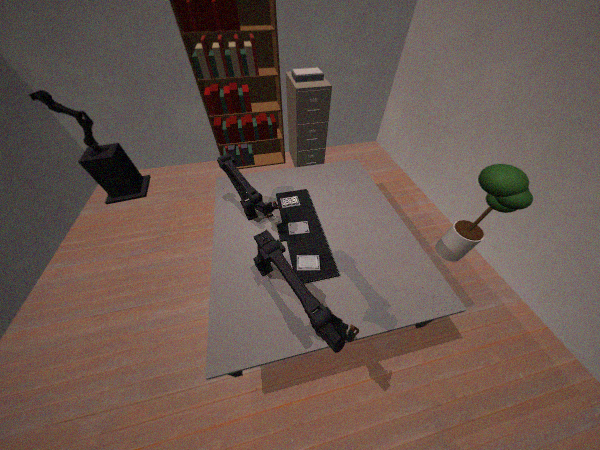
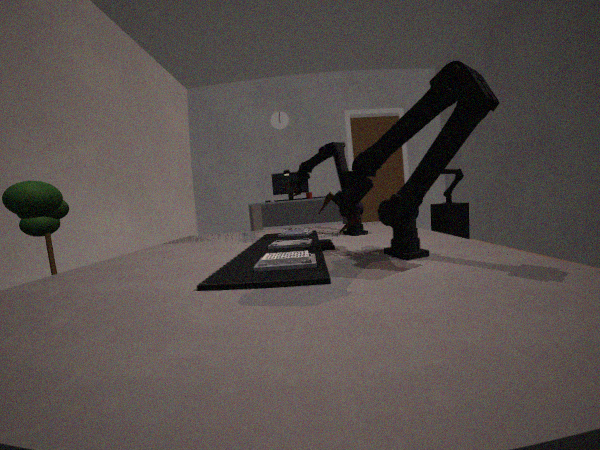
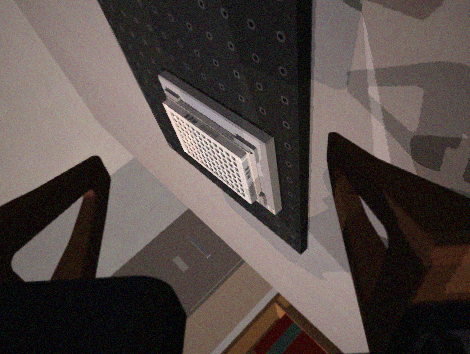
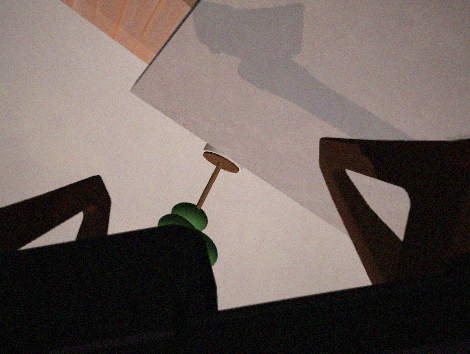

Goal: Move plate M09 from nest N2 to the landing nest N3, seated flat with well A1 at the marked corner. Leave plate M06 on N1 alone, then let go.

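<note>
A plate with rows of wells sits on a pale nest at the black board's end. The middle nest looks empty. A pale rectangular piece sits at the other end; I cannot tell if it carries a plate. Plate and nest labels and well A1 are unreadable. My left gripper is open and empty, above the board's edge near the welled plate, which shows beyond its fingers. My right gripper is open and empty, out near the table's edge.
The black perforated board lies on the grey table. A potted plant stands beyond it. A bookshelf and a filing cabinet stand behind the table.
</note>
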